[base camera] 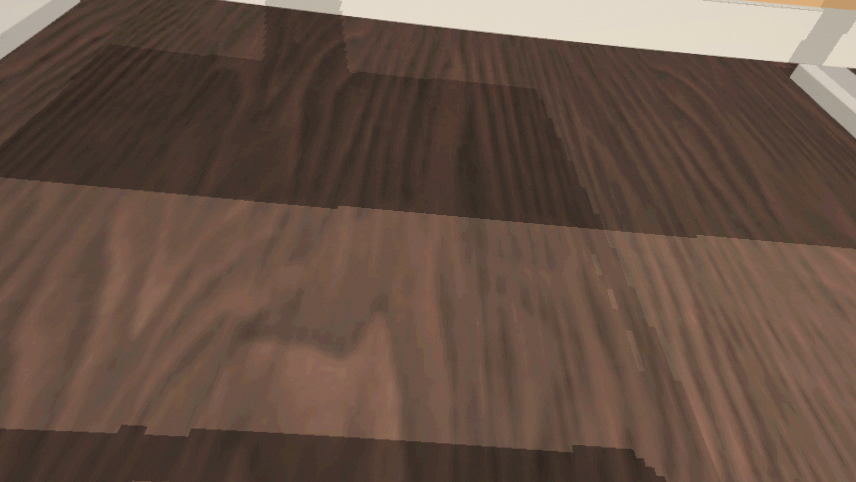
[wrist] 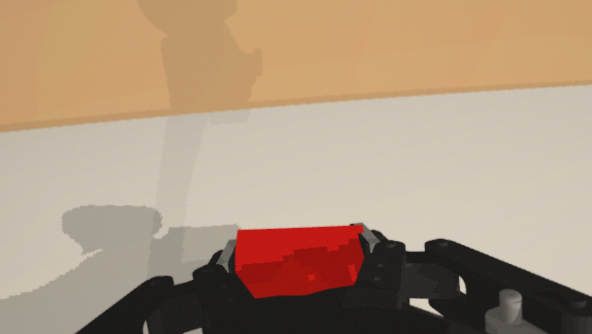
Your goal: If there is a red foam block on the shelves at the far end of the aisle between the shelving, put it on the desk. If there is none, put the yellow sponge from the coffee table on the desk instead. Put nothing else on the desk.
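Frame: origin at the arm's base, x ahead, y right, z down, level; millimetres.
Seen in the pictures: gripper, fingertip midpoint: (wrist: 298, 248).
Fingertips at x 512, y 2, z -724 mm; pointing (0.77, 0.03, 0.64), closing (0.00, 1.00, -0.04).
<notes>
A point is followed by its place in that frame.
The red foam block (wrist: 299, 262) {x 491, y 1, z -747 mm} is between the two fingertips at the bottom middle of the wrist view, its upper faces showing. My gripper (wrist: 298, 248) {x 512, y 2, z -724 mm} is shut on it, with a fingertip against each side. The white desk top (wrist: 425, 160) {x 740, y 222, z -553 mm} spreads behind and below the block, up to the orange wall. The gap between block and desk top is hard to tell. In the base camera view, white desk feet show at the upper left and upper right. The shelves, coffee table and yellow sponge do not show in either view.
The orange wall (wrist: 375, 50) {x 975, y 204, z -629 mm} stands along the far edge of the desk top. Shadows of the arm and gripper fall on the wall and the desk top. Dark wood floor (base camera: 419, 299) {x 361, y 20, z 397 mm} lies before the base, with a pale strip (base camera: 509, 23) {x 963, y 165, z 378 mm} across its far side.
</notes>
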